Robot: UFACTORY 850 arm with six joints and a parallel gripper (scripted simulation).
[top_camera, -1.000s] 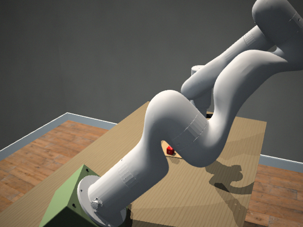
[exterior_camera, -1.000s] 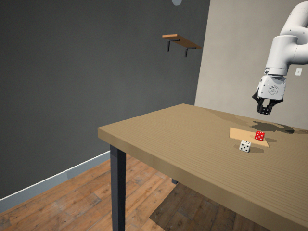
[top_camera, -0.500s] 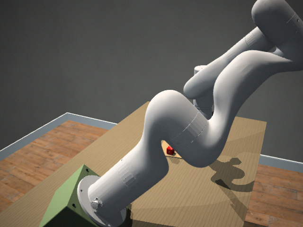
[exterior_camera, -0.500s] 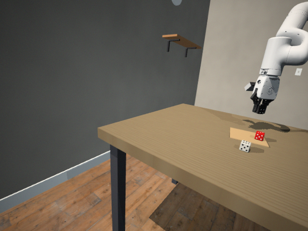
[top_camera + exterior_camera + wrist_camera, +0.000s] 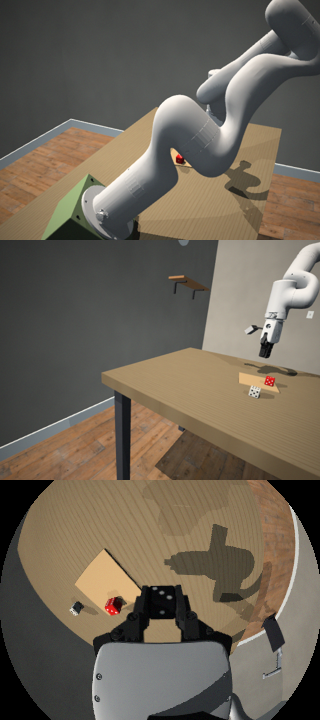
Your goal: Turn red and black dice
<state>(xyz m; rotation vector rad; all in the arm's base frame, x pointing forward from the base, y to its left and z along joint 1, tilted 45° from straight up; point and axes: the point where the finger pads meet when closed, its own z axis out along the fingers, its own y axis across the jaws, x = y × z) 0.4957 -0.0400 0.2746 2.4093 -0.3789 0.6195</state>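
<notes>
The black die is 10 mm below my hand. From my hand the other things lie so: red die: 150 mm to the left, 90 mm below, 30 mm behind; tan mat: 140 mm to the left, 100 mm below, 10 mm ahead; white die: 290 mm to the left, 90 mm below, 20 mm ahead.
</notes>
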